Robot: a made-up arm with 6 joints.
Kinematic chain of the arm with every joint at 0, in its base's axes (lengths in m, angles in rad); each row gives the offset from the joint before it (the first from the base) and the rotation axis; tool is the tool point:
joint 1: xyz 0 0 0.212 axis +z
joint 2: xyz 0 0.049 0 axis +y
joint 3: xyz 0 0 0.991 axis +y
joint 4: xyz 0 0 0.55 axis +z
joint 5: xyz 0 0 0 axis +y
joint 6: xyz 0 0 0.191 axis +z
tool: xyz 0 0 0
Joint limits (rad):
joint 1: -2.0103..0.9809
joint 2: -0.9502..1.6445
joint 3: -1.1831..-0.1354
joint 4: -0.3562..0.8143
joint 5: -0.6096..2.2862
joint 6: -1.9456..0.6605
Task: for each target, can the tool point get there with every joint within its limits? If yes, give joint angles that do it. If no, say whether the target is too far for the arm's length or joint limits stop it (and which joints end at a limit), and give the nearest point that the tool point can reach.
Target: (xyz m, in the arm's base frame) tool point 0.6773 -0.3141 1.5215
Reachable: yes | joints -0.4856 0.8262 -1.0862 -0.0589 1.2393 -0.5560
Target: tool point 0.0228 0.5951 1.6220
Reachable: yes | joints -1.5363 0.0080 -0.8869 0.0918 -0.3281 -0.3072
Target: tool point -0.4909 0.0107 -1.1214
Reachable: no: joint limits stop it (at a limit: joint 2, joint 3, joint 5) | nearest point -1.3461 0.0293 0.3190 | short by 1.675 m
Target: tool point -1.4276 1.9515 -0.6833
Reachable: no: too far | nearest point -0.8299 1.1344 0.3580 | short by 1.452 m
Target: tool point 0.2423 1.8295 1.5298
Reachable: no: too far | nearest point 0.1848 1.3953 1.2171 | short by 0.538 m
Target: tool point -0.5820 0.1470 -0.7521
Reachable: no: joint limits stop it (at a limit: joint 2, joint 3, joint 5) | nearest point -1.3054 0.3297 0.3190 | short by 1.305 m
